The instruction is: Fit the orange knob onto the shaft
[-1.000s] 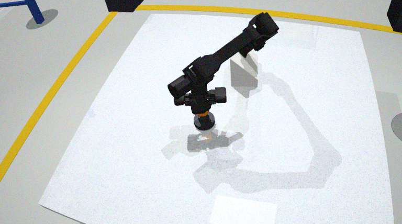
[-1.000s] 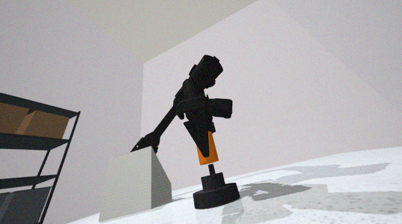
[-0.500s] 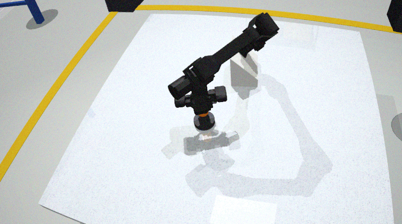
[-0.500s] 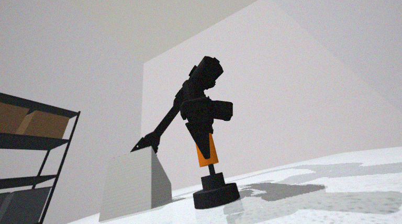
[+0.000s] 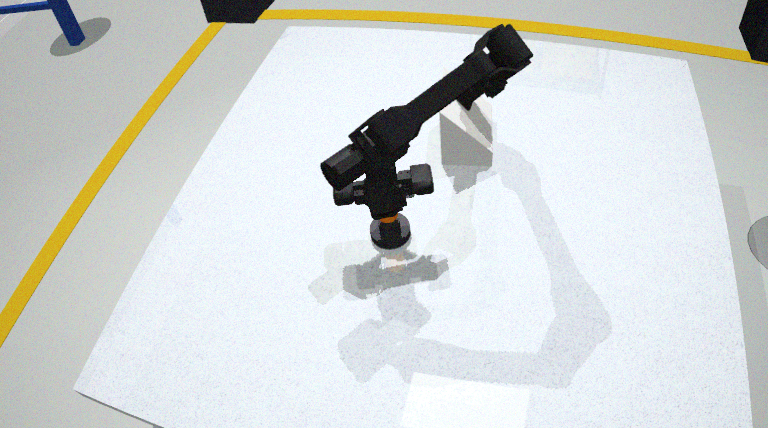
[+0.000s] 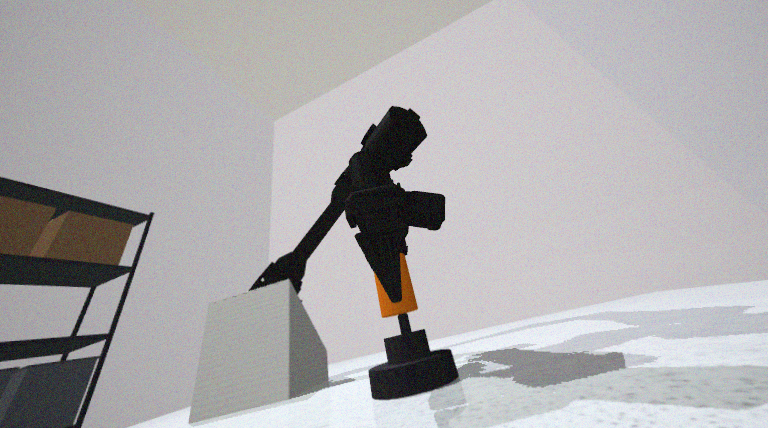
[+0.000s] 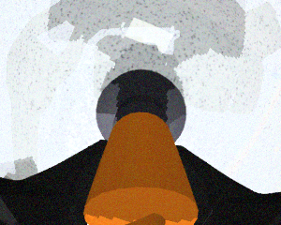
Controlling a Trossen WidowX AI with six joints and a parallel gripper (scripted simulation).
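My gripper tip is 2 cm below the orange knob. Round my gripper tip: round pedestal (4 cm below).
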